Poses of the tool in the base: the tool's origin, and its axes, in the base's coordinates. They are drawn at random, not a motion.
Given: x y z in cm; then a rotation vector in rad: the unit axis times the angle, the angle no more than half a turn.
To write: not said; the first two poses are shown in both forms.
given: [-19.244 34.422 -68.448 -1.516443 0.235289 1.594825]
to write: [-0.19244 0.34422 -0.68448 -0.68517 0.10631 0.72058 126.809]
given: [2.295 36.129 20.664 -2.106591 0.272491 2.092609]
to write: [0.02295 0.36129 0.20664 -0.70649 0.09139 0.70180 170.843]
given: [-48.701 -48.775 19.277 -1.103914 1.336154 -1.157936]
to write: [-0.48701 -0.48775 0.19277 -0.52961 0.64102 -0.55552 119.428]
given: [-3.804 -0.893 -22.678 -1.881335 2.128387 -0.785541]
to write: [-0.03804 -0.00893 -0.22678 -0.63833 0.72215 -0.26653 168.867]
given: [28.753 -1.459 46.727 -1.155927 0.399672 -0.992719]
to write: [0.28753 -0.01459 0.46727 -0.73381 0.25372 -0.63020 90.255]
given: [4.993 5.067 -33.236 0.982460 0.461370 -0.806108]
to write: [0.04993 0.05067 -0.33236 0.72667 0.34125 -0.59623 77.464]
